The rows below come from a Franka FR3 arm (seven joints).
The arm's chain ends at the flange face. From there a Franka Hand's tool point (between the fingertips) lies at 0.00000 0.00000 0.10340 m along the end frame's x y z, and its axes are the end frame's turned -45 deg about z.
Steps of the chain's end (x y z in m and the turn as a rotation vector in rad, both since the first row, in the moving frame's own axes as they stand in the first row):
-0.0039, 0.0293, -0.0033, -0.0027, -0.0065, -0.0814
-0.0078, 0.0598, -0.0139, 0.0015, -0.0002, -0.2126
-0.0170, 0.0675, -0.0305, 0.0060, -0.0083, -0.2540
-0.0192, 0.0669, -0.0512, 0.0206, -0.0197, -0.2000
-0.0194, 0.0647, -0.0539, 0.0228, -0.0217, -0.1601
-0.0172, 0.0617, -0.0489, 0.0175, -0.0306, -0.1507
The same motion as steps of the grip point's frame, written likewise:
-0.0242, 0.0177, -0.0033, 0.0027, -0.0065, -0.0814
-0.0477, 0.0366, -0.0139, 0.0012, 0.0009, -0.2126
-0.0600, 0.0347, -0.0305, 0.0101, -0.0016, -0.2540
-0.0611, 0.0308, -0.0512, 0.0285, 0.0006, -0.2000
-0.0596, 0.0288, -0.0540, 0.0315, 0.0008, -0.1601
-0.0570, 0.0280, -0.0490, 0.0340, -0.0093, -0.1507

